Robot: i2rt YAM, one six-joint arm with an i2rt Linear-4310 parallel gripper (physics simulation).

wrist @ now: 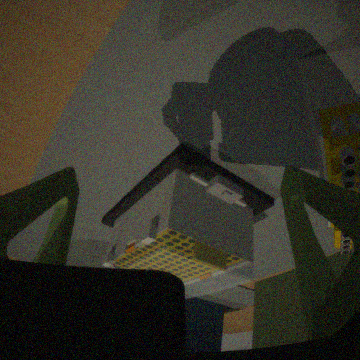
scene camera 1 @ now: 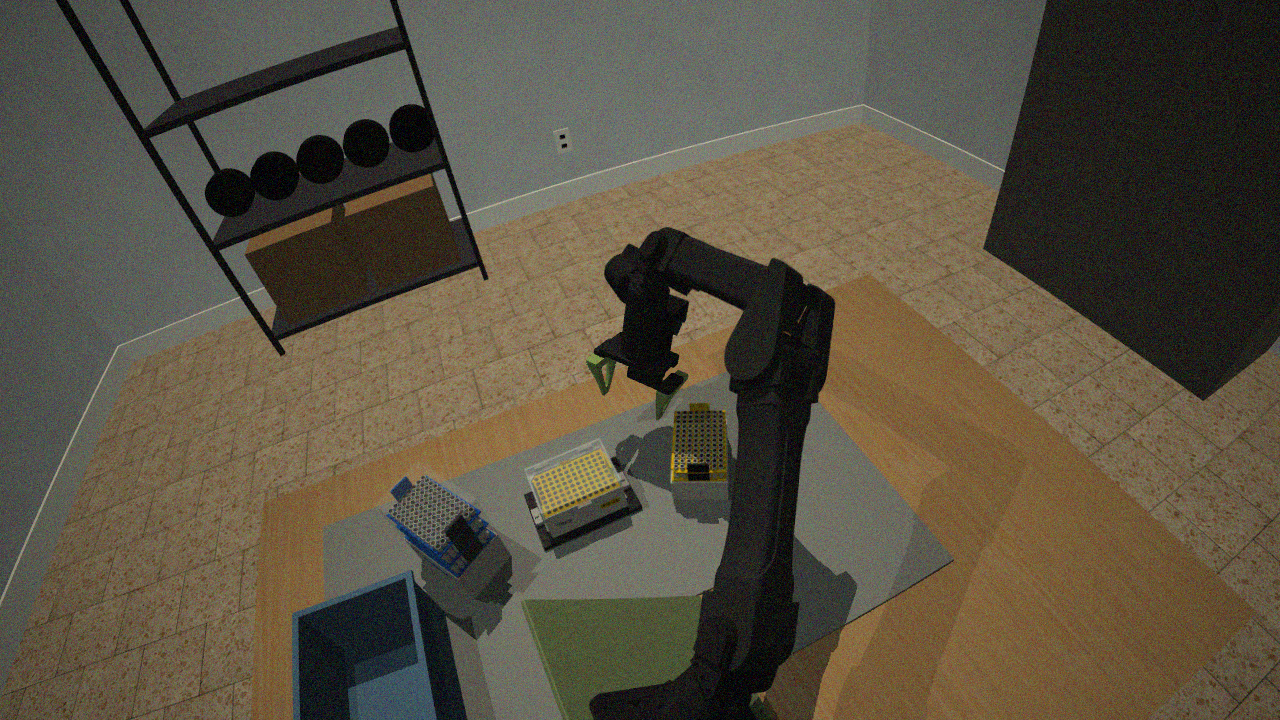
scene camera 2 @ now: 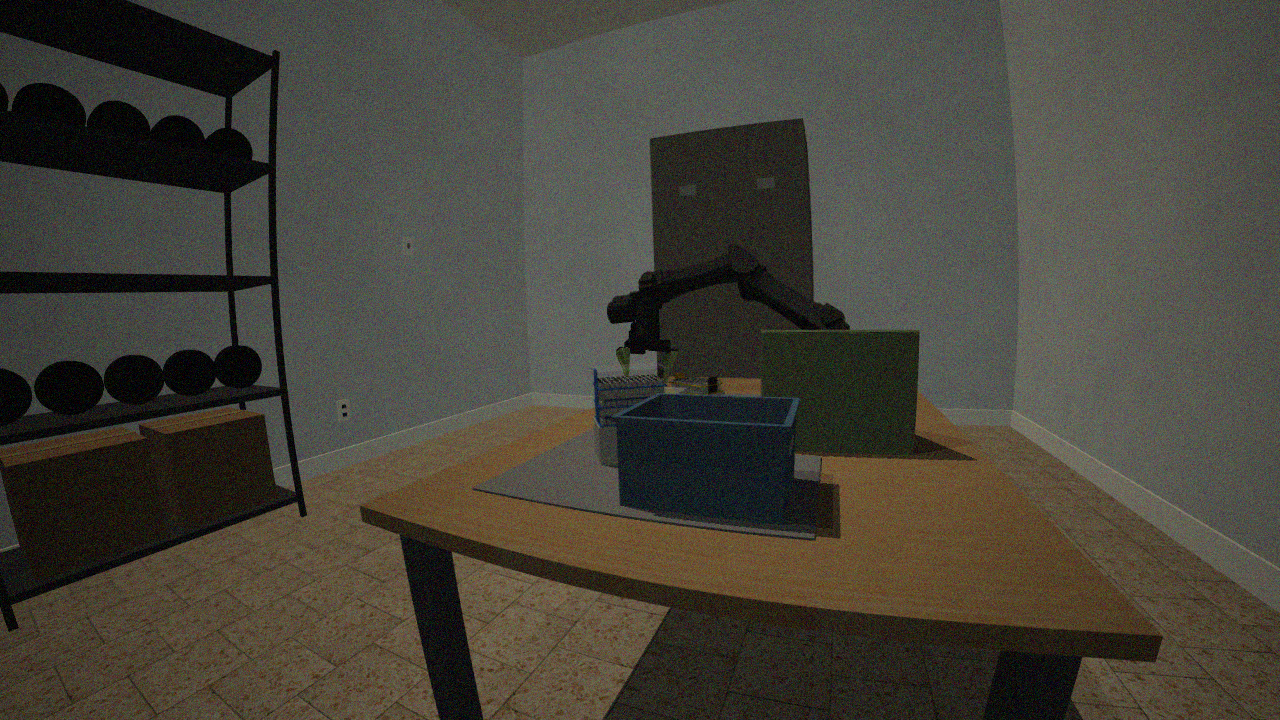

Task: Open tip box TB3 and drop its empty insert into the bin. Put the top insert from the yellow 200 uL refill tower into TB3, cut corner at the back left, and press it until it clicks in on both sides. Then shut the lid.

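Tip box TB3 (scene camera 1: 577, 486) (wrist: 212, 215) stands in a dark holder on the grey mat. Its yellow perforated grid shows on top, with clear plastic around and above it; I cannot tell how the lid sits. The yellow refill tower (scene camera 1: 699, 443) (wrist: 334, 142) stands to its right in scene camera 1, a dark-holed insert on top; the wrist view shows part of it at the right edge. The blue bin (scene camera 1: 353, 608) (scene camera 2: 707, 465) (wrist: 204, 320) stands at the lower left. My gripper (scene camera 1: 632, 404) (scene camera 2: 645, 373) (wrist: 179, 177) is open and empty, above the mat's far side, behind the box and tower.
A blue tip tower (scene camera 1: 436, 517) (scene camera 2: 629, 402) stands between TB3 and the bin. A green upright panel (scene camera 1: 617, 649) (scene camera 2: 841, 394) (wrist: 274, 305) stands near the arm's base. The grey mat (scene camera 1: 881, 537) (scene camera 2: 546, 483) lies on the wooden table (scene camera 1: 1056, 537) (scene camera 2: 939, 537).
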